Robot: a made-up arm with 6 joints. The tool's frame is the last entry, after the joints.
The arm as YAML. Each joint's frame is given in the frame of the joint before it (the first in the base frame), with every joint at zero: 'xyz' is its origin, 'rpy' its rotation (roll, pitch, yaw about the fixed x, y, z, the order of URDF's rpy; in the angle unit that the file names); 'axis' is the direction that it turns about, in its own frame. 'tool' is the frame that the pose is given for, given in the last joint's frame.
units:
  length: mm
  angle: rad
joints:
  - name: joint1
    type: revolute
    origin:
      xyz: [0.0, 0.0, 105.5]
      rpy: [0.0, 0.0, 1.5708]
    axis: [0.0, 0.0, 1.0]
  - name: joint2
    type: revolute
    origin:
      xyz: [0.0, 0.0, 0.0]
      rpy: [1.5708, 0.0, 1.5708]
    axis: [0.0, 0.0, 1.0]
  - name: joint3
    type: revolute
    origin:
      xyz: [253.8, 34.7, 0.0]
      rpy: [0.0, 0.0, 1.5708]
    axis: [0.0, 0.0, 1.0]
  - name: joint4
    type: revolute
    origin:
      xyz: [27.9, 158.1, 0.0]
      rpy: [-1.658, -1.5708, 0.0]
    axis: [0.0, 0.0, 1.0]
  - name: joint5
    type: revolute
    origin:
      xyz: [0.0, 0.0, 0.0]
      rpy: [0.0, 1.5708, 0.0]
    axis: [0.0, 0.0, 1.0]
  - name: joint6
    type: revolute
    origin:
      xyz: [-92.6, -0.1, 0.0]
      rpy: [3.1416, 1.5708, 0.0]
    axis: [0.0, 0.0, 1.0]
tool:
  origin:
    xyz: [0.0, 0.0, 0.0]
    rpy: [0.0, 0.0, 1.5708]
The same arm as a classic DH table. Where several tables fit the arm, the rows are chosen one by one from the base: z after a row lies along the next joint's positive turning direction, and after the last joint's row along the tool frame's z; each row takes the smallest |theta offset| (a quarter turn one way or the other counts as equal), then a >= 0, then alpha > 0; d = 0 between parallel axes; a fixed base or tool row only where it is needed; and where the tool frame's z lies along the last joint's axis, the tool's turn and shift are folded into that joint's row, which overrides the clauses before.
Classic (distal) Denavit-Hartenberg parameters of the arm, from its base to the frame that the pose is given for. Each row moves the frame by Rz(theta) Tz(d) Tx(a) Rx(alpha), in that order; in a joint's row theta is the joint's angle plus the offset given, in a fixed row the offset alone. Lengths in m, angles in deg.
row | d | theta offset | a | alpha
joint1 | 0.1055 | 0 | 0 | -90
joint2 | 0 | 7.79 | -0.2562 | 0
joint3 | 0 | 77.22 | -0.014 | 90
joint4 | 0.1599 | 0 | 0 | -90
joint5 | 0 | 0 | 0.0001 | 90
joint6 | 0.0926 | 0 | 0 | 0

